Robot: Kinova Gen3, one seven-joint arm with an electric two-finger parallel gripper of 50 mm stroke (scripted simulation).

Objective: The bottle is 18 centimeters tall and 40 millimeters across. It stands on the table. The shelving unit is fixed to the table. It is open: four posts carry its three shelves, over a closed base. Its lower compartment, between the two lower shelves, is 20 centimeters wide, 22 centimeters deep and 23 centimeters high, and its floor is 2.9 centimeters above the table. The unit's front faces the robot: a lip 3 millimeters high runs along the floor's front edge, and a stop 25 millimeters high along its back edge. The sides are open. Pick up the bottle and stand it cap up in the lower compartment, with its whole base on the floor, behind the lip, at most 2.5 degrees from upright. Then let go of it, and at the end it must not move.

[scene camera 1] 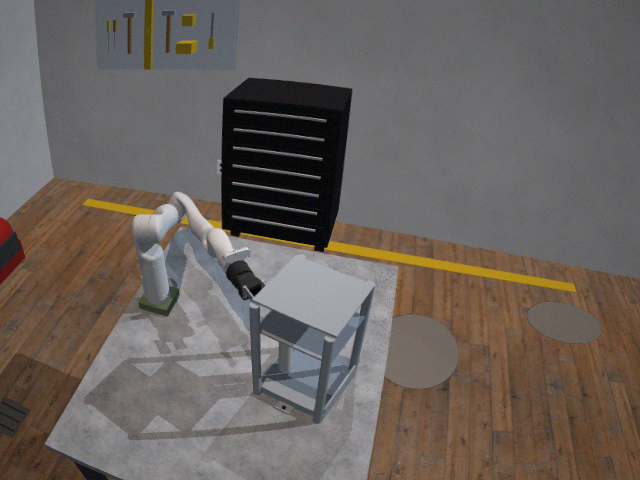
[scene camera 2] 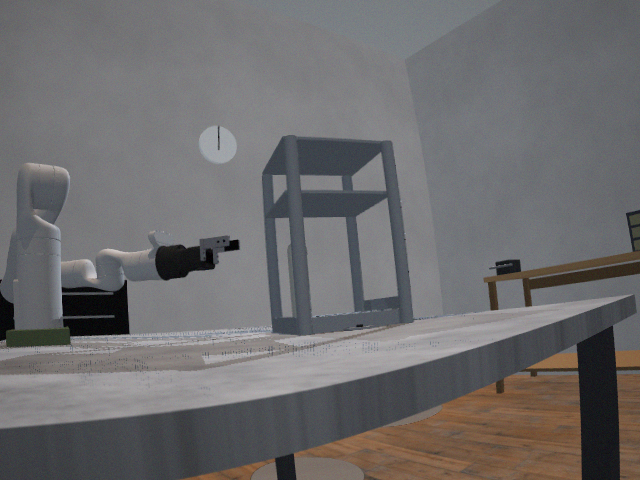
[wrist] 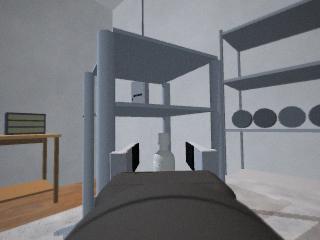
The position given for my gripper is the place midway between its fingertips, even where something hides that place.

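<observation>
A grey shelving unit (wrist: 124, 55) is visible in the wrist view, which also shows my gripper (wrist: 162, 152). Scene camera 1 shows my gripper (scene camera 1: 263, 298), and scene camera 2 shows the gripper (scene camera 2: 234, 242) too.
</observation>
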